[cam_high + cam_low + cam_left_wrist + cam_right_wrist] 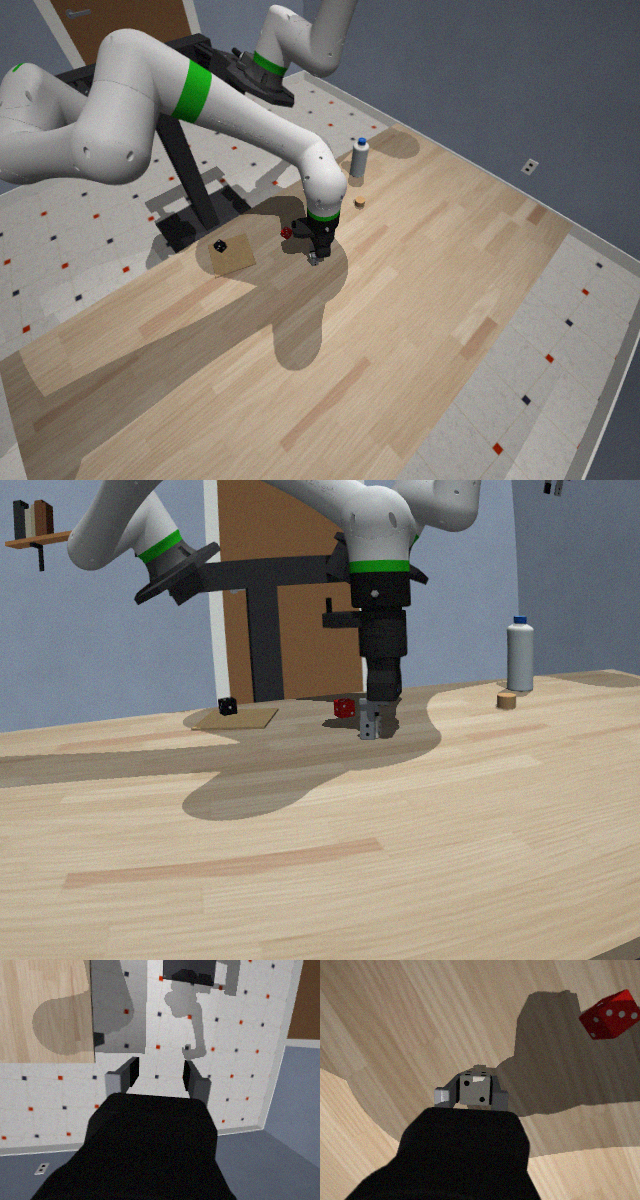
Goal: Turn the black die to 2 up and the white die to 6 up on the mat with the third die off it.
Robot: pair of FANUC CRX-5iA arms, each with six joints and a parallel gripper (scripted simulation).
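The tan mat is 18 cm behind my right hand, 23 cm to the right of it and 2 cm below it. Round my right hand: short wooden cylinder 12 cm behind, 30 cm to the left, 1 cm below; then white die right at my right hand; then red die 14 cm behind, 2 cm to the right.
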